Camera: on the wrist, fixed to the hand. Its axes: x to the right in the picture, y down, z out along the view.
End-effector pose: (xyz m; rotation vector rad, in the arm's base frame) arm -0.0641 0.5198 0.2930 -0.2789 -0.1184 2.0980
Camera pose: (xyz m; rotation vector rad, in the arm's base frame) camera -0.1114 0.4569 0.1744 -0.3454 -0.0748 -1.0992
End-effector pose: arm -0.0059 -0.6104 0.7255 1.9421 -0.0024 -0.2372
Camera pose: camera 0.0099 -0.5482 0.8525 0.0411 -2.7916 1.0718
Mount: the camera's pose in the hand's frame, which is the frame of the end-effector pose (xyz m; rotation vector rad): -0.0125 0.0952 -0.1051 0.1227 -0.6959 3.0233
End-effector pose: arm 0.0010 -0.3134 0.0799 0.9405 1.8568 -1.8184
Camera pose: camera 0.0943 -0.2186 0.0291 1.1099 -0.8270 0.1518
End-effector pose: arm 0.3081 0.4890 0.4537 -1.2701 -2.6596 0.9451
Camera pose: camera 0.4126 0.5785 0.4900 1.8956 -0.9555 -0.3771
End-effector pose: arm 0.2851 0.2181 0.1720 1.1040 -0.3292 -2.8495
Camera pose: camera 0.3637 0.1088 0.1258 -0.6368 -0.8292 -0.1261
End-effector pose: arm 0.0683 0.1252 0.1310 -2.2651 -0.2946 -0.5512
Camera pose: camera 0.0617 -0.0170 0.1285 -0.4471 2.1184 1.5855
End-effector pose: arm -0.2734 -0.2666 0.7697 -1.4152 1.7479 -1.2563
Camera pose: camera -0.4005 -0.2211 0.7246 1.2164 1.0190 0.8148
